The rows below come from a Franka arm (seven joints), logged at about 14 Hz.
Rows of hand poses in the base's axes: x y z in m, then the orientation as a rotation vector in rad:
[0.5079 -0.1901 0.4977 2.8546 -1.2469 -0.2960]
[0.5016 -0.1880 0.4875 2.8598 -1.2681 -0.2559]
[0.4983 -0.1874 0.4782 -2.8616 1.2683 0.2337]
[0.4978 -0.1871 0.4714 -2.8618 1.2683 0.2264]
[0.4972 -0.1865 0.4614 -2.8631 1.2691 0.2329]
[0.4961 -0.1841 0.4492 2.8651 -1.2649 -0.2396]
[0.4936 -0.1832 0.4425 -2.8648 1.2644 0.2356]
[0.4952 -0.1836 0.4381 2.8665 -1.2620 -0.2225]
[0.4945 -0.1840 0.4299 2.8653 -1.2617 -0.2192]
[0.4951 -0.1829 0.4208 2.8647 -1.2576 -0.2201]
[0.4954 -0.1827 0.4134 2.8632 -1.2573 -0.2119]
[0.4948 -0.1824 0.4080 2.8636 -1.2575 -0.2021]
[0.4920 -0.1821 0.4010 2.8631 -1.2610 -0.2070]
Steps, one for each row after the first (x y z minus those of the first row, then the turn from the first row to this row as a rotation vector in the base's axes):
[-0.0063 0.0021 -0.0102 -0.0026 -0.0276 -0.0118]
[-0.0096 0.0027 -0.0195 -0.0031 -0.0428 -0.0119]
[-0.0101 0.0030 -0.0263 -0.0047 -0.0472 -0.0118]
[-0.0107 0.0036 -0.0363 -0.0049 -0.0427 -0.0118]
[-0.0118 0.0060 -0.0485 -0.0045 -0.0382 -0.0087]
[-0.0143 0.0069 -0.0552 -0.0038 -0.0413 -0.0086]
[-0.0127 0.0065 -0.0596 -0.0097 -0.0478 -0.0065]
[-0.0134 0.0061 -0.0678 -0.0118 -0.0491 -0.0065]
[-0.0128 0.0072 -0.0769 -0.0133 -0.0477 -0.0040]
[-0.0125 0.0074 -0.0843 -0.0173 -0.0516 -0.0040]
[-0.0131 0.0077 -0.0897 -0.0200 -0.0572 -0.0040]
[-0.0159 0.0080 -0.0967 -0.0178 -0.0549 -0.0063]

